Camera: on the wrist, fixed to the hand. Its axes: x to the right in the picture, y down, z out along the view.
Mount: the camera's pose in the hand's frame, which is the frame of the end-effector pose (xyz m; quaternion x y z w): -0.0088 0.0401 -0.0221 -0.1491 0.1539 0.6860 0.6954
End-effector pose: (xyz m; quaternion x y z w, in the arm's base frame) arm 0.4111 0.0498 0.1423 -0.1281 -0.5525 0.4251 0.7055
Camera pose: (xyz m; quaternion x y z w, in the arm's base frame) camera 0.4121 0.0740 0.1024 -0.6386 -0.2511 0.6774 0.2649
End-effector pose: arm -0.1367 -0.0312 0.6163 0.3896 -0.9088 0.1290 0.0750
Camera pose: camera -0.1591 0.0079 0.6283 -0.3835 -0.9069 0.0656 0.1616
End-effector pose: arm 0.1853 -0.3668 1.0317 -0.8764 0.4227 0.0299 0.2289
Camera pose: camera 0.1463 -0.3914 1.0385 0.3582 -0.9259 -0.1060 0.0571
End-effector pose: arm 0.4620 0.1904 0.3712 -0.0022 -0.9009 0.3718 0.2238
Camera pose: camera 0.4724 0.2327 0.3545 -0.7101 -0.6460 0.2774 0.0389
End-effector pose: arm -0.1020 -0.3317 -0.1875 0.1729 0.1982 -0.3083 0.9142
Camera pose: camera -0.0887 -0.2876 -0.1946 0.1673 0.2059 0.4689 0.8425
